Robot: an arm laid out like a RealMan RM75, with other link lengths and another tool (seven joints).
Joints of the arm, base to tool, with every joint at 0 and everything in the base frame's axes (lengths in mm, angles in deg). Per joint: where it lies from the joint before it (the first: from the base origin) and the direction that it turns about. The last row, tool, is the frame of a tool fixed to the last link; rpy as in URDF.
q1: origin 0 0 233.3 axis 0 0 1
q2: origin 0 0 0 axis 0 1 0
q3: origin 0 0 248.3 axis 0 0 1
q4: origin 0 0 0 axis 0 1 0
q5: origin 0 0 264.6 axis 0 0 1
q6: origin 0 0 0 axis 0 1 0
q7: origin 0 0 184.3 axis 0 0 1
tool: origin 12 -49 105 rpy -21.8 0 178.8
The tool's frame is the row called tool.
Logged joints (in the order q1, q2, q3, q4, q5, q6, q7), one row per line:
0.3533, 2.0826, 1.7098, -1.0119, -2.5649, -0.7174, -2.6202
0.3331, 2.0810, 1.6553, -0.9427, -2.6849, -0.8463, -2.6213
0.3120, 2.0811, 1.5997, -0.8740, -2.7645, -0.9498, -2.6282
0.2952, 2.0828, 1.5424, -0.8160, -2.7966, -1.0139, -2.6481
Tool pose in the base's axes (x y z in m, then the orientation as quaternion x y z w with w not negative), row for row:
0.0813, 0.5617, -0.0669, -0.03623, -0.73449, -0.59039, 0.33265
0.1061, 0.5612, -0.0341, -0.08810, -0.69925, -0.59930, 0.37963
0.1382, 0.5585, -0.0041, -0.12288, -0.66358, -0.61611, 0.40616
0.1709, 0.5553, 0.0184, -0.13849, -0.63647, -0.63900, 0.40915
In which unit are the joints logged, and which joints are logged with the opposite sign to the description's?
The joints are logged in radians. Opposite sign: q3, q5, q6.
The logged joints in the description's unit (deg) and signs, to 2 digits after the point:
20.24, 119.32, -97.96, -57.98, 146.96, 41.10, -150.13
19.09, 119.23, -94.84, -54.01, 153.83, 48.49, -150.19
17.88, 119.24, -91.66, -50.08, 158.39, 54.42, -150.58
16.91, 119.34, -88.37, -46.75, 160.23, 58.09, -151.72

